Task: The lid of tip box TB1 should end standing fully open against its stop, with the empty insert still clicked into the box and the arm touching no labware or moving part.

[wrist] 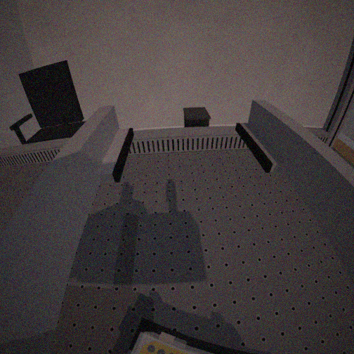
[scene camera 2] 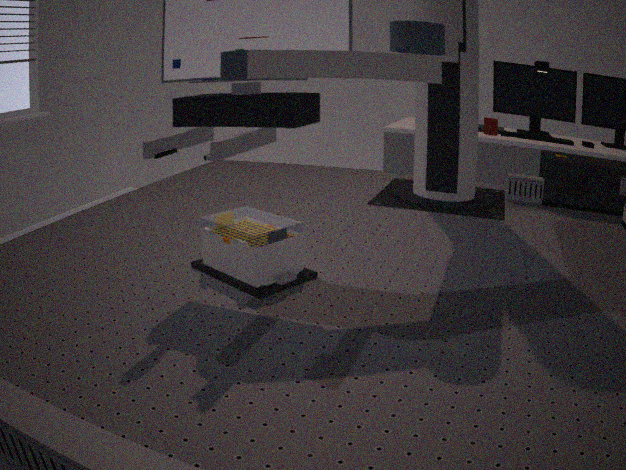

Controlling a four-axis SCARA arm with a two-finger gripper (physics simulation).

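Where they show: gripper, fingertip midpoint: [scene camera 2: 177, 150]; arm's base at its link origin: [scene camera 2: 443, 201].
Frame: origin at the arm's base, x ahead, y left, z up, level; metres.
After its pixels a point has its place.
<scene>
Tip box TB1 [scene camera 2: 235, 260] {x 0.620, y -0.202, z 0.047 m} [wrist: 171, 341] is a whitish box on a black base [scene camera 2: 227, 279] {x 0.625, y -0.213, z 0.020 m}. It stands left of centre in the scene view and is cut off at the bottom edge of the wrist view. The clear lid [scene camera 2: 284, 221] {x 0.566, y -0.154, z 0.090 m} lies roughly level over the box top in the scene view; whether it is latched cannot be told. The yellow insert [scene camera 2: 246, 228] {x 0.555, y -0.218, z 0.070 m} [wrist: 155, 349] is inside the box top; its clips cannot be made out. My gripper [scene camera 2: 186, 155] {x 0.735, y -0.207, z 0.211 m} [wrist: 184, 115] hangs well above the box, apart from it. It is shut, with a gap between its fingers and nothing in it.
The arm's white column [scene camera 2: 467, 151] {x 0.052, y 0.054, z 0.132 m} stands on a dark plate [scene camera 2: 487, 207] {x 0.062, y 0.109, z 0.014 m} behind and right of the box. The arm's link [scene camera 2: 328, 64] {x 0.552, y -0.099, z 0.303 m} passes high above the perforated table [scene camera 2: 353, 430] {x 0.869, y 0.035, z 0.013 m}. A dark chair [wrist: 52, 95] and a dark box [wrist: 196, 116] show beyond the table edge.
</scene>
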